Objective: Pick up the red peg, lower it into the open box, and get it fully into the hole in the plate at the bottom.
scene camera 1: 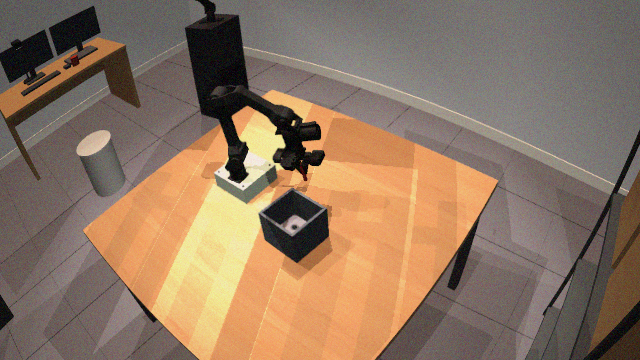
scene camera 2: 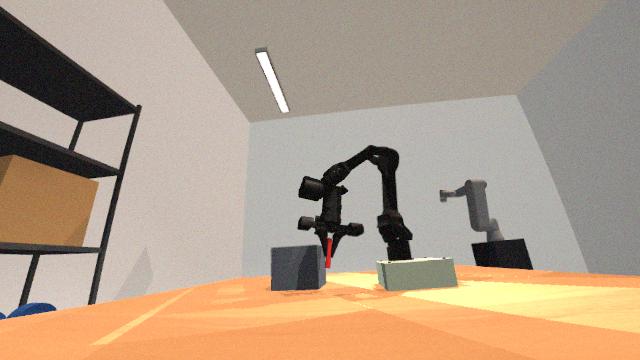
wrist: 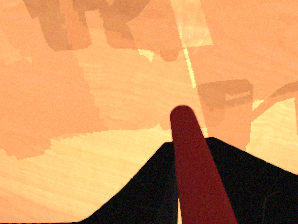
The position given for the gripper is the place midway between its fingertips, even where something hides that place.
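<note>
The gripper (scene camera 2: 328,257) can be seen in the scene, and it appears too at (scene camera 1: 304,173) and at (wrist: 189,149). With it there is a dark box (scene camera 1: 296,245), visible also at (scene camera 2: 302,267), though in the wrist view the box is out of frame.
</note>
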